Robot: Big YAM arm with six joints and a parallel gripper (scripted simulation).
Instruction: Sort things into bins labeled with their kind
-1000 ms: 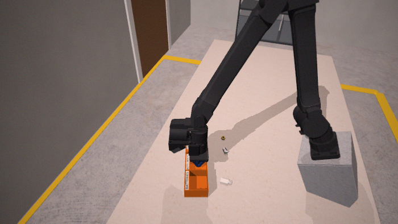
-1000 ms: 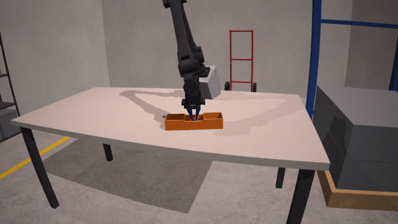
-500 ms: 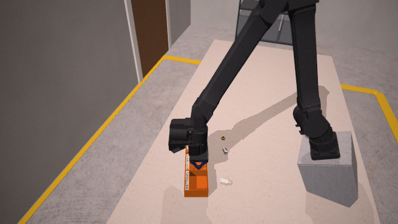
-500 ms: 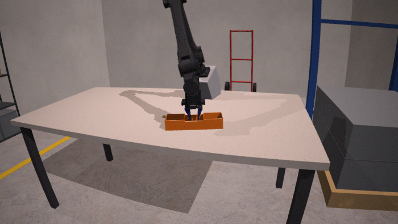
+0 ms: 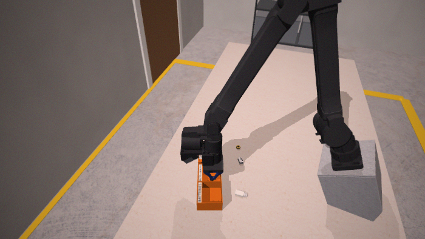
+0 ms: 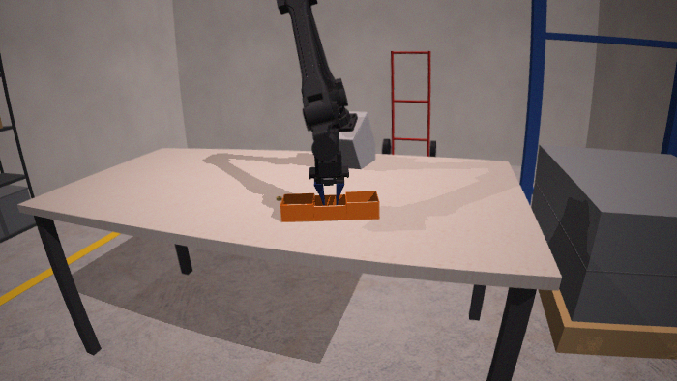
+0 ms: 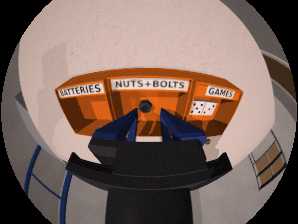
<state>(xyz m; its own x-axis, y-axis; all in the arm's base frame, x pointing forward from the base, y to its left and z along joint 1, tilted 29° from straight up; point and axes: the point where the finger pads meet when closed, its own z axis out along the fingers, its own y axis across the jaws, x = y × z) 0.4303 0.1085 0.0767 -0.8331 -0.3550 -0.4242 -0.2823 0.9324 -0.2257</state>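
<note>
Now: hand 1 cm short of the orange three-compartment bin and 1 cm above it. From my hand the other things lie so: white USB stick (12 cm behind, 3 cm to the left, 2 cm below); black nut (1 cm to the left, 2 cm below); white domino (3 cm ahead, 8 cm to the right, 2 cm below).
</note>
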